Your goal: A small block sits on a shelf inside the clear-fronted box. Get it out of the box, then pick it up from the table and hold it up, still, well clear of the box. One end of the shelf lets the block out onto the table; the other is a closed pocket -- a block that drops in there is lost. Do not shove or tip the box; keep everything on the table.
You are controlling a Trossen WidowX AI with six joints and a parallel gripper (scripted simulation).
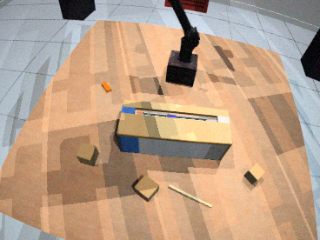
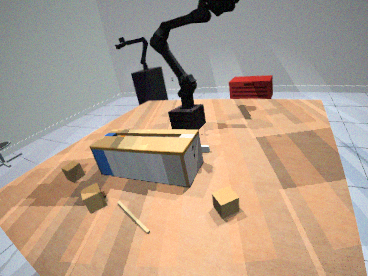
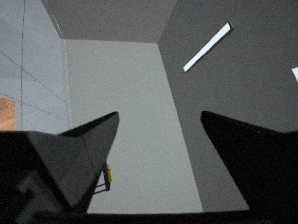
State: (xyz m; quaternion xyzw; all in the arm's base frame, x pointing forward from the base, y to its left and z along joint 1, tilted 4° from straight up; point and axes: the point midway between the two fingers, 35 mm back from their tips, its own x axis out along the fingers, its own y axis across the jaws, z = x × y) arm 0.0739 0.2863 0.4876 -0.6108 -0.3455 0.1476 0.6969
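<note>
Right now my gripper tip is 550 mm above the box, 280 mm short of it and 260 mm to the left of it. The rest, counted from my gripper tip: orange block: 610 mm to the right, 610 mm below, 150 mm ahead; thin stick: 610 mm below, 520 mm ahead, 140 mm to the right.
</note>
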